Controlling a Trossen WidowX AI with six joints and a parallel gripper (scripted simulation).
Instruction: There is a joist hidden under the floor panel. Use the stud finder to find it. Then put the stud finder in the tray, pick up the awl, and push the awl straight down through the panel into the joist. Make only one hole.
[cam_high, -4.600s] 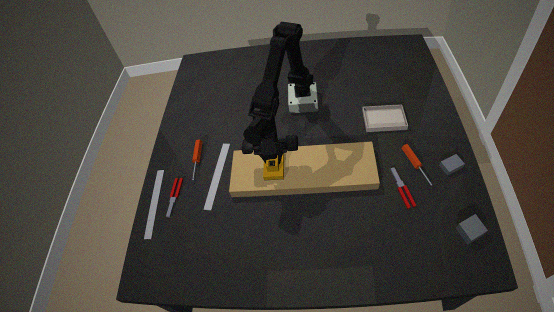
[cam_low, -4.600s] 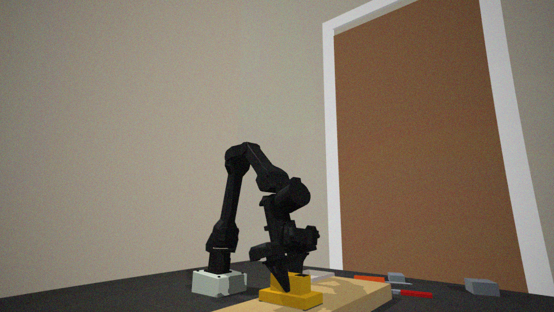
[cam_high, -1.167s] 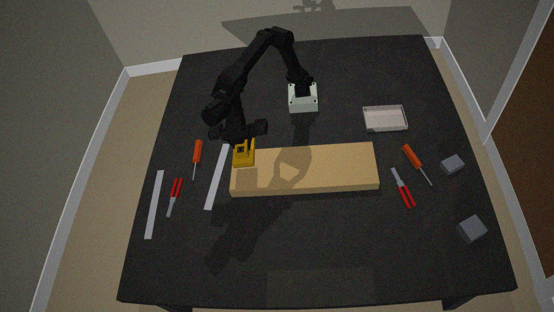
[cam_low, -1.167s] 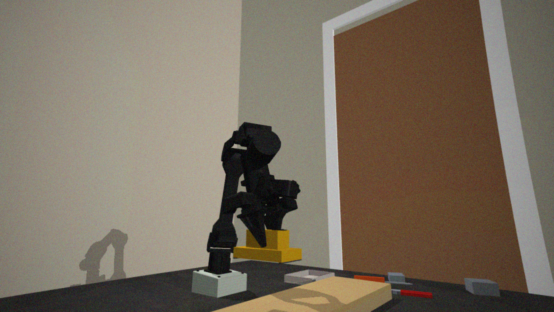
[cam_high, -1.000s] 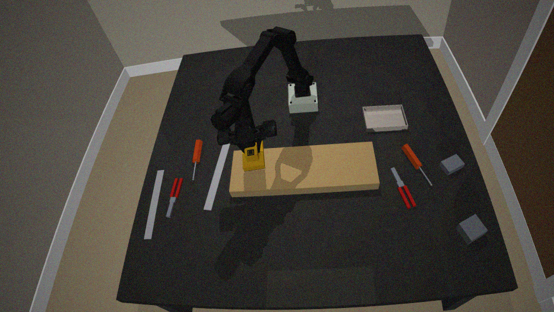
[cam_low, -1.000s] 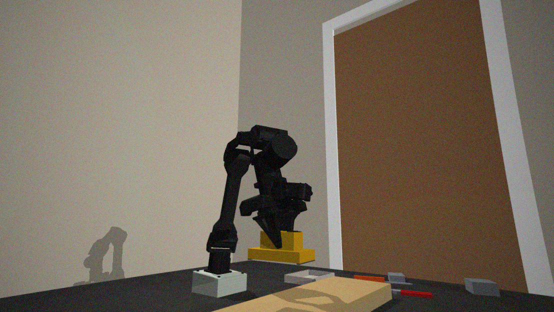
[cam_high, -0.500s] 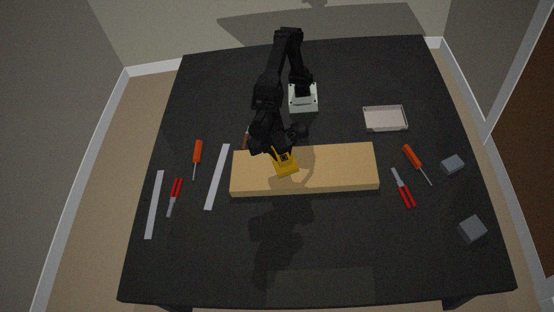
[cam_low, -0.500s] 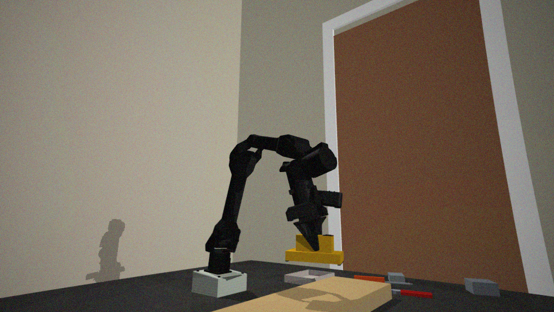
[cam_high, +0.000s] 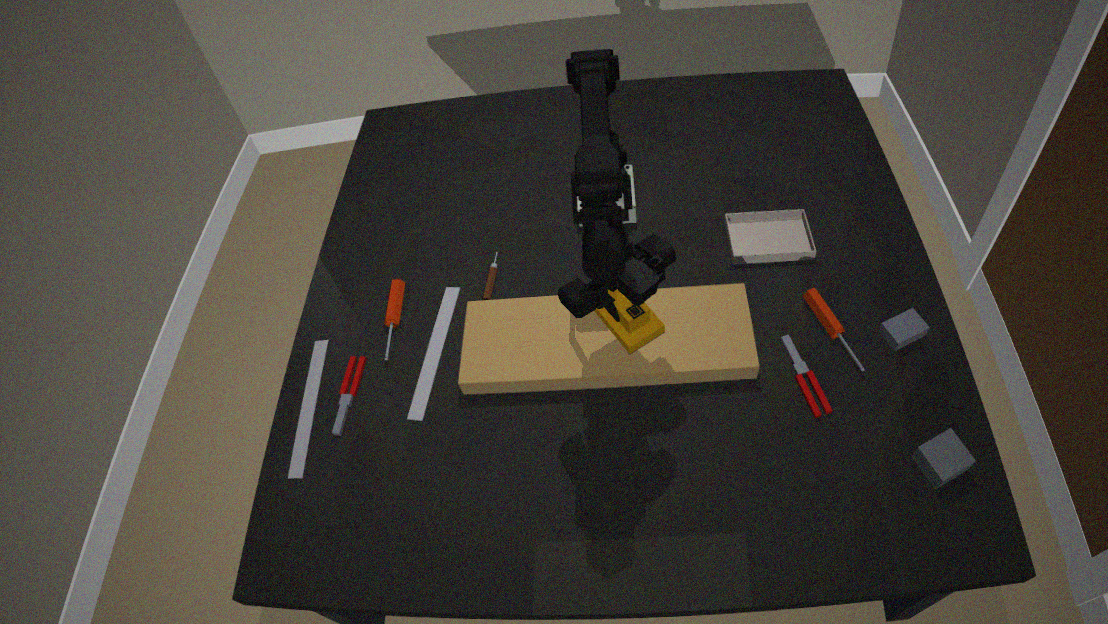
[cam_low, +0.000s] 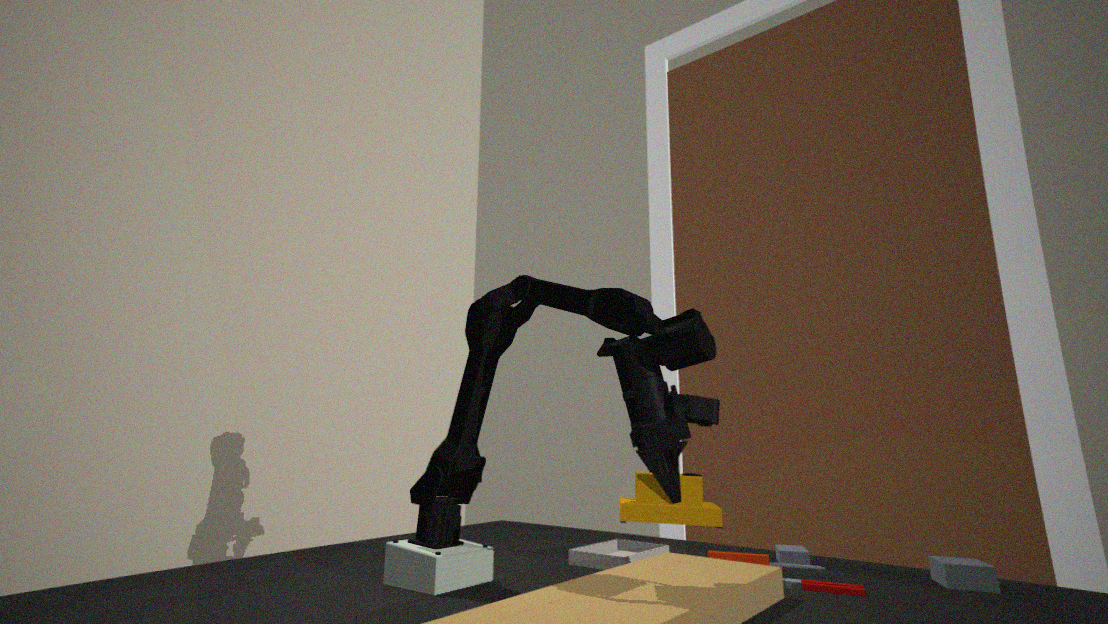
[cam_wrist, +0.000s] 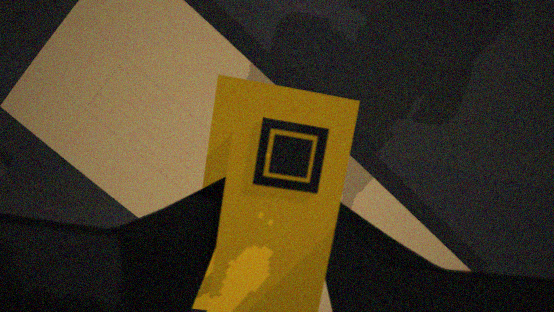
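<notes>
My gripper tip is now 240 mm past the white tray, 310 mm to the right of it and 130 mm above it. Also, from my gripper tip: awl: 240 mm behind, 250 mm to the right, 130 mm below; yellow stud finder: 10 mm ahead, 20 mm above.
</notes>
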